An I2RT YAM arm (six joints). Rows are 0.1 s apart.
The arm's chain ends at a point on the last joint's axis. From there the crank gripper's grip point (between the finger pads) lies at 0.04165 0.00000 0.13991 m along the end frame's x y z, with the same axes.
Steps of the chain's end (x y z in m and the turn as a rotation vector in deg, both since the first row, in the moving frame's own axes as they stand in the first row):
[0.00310 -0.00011 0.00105 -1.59 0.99 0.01]
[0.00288 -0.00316 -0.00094 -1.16 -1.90 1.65]
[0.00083 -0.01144 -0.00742 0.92 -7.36 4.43]
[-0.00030 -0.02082 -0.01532 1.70 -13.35 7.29]
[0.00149 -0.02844 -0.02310 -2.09 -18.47 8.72]
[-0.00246 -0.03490 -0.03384 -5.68 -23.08 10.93]
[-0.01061 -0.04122 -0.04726 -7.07 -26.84 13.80]
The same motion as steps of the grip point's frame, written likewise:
[0.00551 0.00377 0.00026 -1.59 0.99 0.01]
[-0.00184 0.00082 0.00032 -1.16 -1.90 1.65]
[-0.01745 -0.01121 -0.00323 0.92 -7.36 4.43]
[-0.03371 -0.02189 -0.00949 1.70 -13.35 7.29]
[-0.04566 -0.02039 -0.01736 -2.09 -18.47 8.72]
[-0.06225 -0.01830 -0.02986 -5.68 -23.08 10.93]
[-0.08067 -0.02176 -0.04531 -7.07 -26.84 13.80]

